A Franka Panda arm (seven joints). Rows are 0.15 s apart.
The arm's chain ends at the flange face. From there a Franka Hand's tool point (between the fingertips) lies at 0.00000 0.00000 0.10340 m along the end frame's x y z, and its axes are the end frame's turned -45 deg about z.
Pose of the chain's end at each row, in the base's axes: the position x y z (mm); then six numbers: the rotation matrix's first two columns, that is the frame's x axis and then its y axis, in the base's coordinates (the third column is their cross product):
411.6, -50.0, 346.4, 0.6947, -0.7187, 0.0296, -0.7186, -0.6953, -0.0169
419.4, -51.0, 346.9, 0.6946, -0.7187, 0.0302, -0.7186, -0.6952, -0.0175
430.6, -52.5, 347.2, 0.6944, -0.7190, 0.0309, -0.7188, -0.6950, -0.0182
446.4, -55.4, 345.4, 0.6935, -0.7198, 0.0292, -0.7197, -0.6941, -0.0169
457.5, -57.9, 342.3, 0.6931, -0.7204, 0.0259, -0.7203, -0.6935, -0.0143
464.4, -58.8, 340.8, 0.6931, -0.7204, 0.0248, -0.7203, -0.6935, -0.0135
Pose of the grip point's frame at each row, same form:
415.0, -51.0, 243.1, 0.9994, -0.0165, 0.0329, -0.0169, -0.9998, 0.0090
422.9, -52.0, 243.6, 0.9993, -0.0166, 0.0337, -0.0170, -0.9998, 0.0090
434.2, -53.5, 243.9, 0.9993, -0.0170, 0.0347, -0.0173, -0.9998, 0.0090
449.8, -56.4, 242.1, 0.9993, -0.0182, 0.0326, -0.0185, -0.9998, 0.0087
460.4, -58.8, 238.9, 0.9994, -0.0190, 0.0284, -0.0192, -0.9998, 0.0082
467.2, -59.7, 237.4, 0.9994, -0.0190, 0.0271, -0.0192, -0.9998, 0.0080

